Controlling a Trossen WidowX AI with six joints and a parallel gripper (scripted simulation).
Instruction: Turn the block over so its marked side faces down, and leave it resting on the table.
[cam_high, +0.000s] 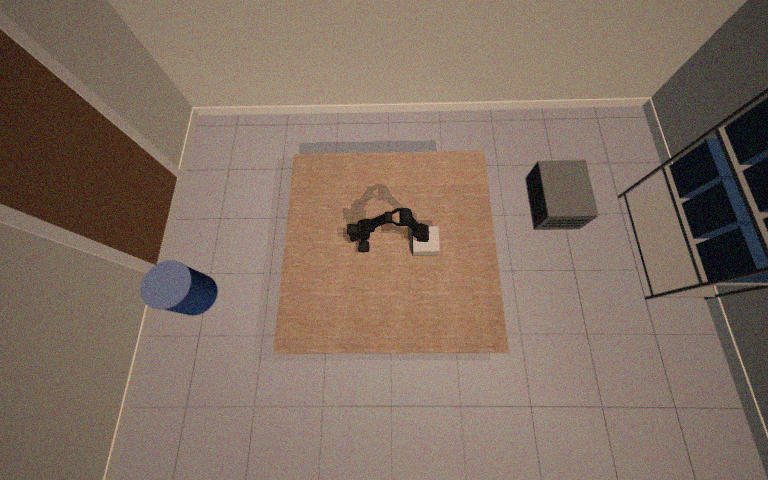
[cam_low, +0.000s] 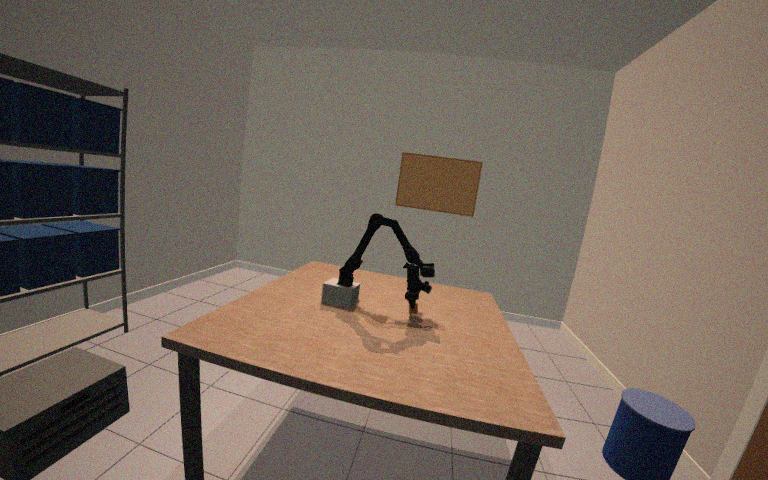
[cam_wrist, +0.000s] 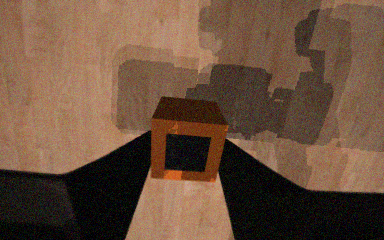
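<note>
The orange block lies 10 mm above my gripper tip.
</note>
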